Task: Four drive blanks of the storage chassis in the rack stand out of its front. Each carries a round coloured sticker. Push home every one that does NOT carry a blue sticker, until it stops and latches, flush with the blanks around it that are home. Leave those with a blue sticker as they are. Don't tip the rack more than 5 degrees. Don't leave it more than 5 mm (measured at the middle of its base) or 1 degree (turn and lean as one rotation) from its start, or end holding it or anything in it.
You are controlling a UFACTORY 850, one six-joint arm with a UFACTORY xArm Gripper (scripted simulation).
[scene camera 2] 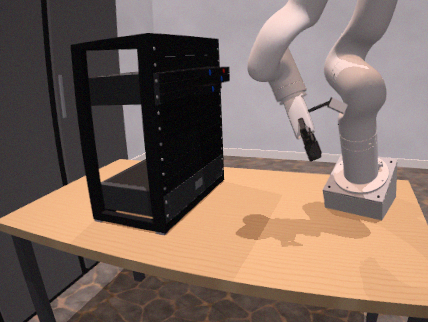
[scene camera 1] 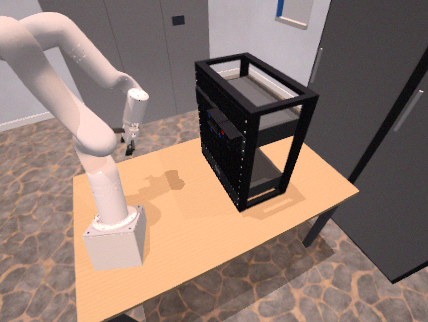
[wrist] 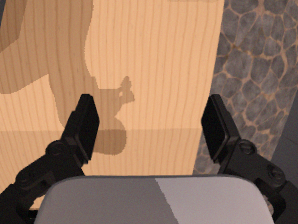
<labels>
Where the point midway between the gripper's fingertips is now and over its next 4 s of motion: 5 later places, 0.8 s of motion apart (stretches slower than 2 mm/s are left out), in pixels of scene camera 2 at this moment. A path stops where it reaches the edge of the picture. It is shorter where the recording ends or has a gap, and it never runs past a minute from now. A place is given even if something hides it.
My gripper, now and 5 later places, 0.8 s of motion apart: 316, 157; 306, 156; 285, 150; 258, 137; 239, 118; 234, 101
</labels>
